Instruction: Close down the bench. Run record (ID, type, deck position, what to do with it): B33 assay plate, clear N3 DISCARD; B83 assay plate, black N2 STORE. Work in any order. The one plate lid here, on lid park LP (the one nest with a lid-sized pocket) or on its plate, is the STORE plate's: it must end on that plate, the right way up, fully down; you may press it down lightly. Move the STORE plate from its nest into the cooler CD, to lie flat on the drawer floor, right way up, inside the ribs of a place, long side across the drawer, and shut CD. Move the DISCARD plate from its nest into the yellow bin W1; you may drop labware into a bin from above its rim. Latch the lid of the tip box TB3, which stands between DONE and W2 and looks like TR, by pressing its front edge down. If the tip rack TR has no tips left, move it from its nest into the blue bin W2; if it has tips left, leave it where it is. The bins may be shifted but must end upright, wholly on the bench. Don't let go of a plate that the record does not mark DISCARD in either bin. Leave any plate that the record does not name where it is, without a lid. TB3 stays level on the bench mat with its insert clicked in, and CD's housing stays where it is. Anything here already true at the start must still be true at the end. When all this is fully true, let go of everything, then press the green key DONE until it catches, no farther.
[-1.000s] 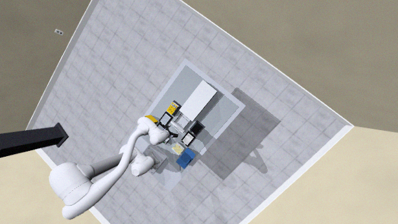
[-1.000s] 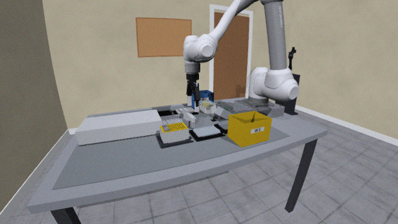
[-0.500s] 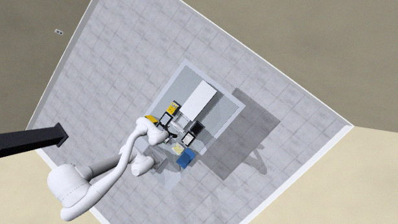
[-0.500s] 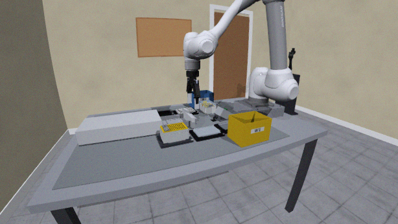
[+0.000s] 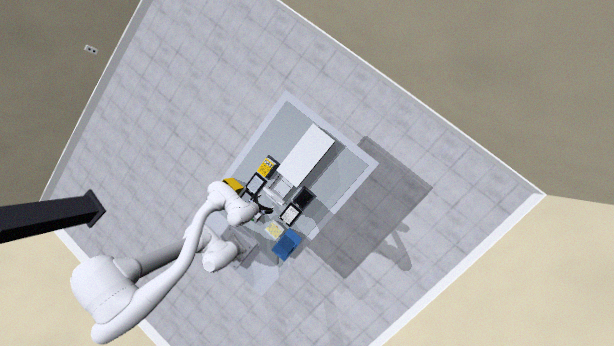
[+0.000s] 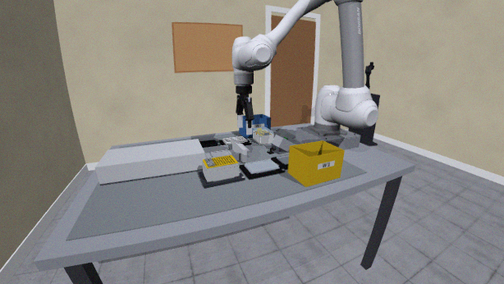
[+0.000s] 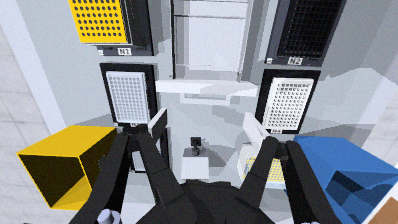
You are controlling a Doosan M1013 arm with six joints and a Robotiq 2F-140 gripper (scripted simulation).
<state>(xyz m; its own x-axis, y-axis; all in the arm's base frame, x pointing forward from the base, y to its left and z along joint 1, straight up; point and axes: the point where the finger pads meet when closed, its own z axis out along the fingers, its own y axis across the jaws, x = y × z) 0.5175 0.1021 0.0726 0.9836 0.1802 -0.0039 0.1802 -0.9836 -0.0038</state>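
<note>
My hand is 210 mm past the see-through plate lid, 130 mm to the right of it and 130 mm above it. Round my hand: drawer: 150 mm ahead, 120 mm below, 30 mm to the left; N3 label: 160 mm to the left, 130 mm below, 120 mm behind; black nest: 180 mm to the left, 140 mm below, 40 mm behind.
</note>
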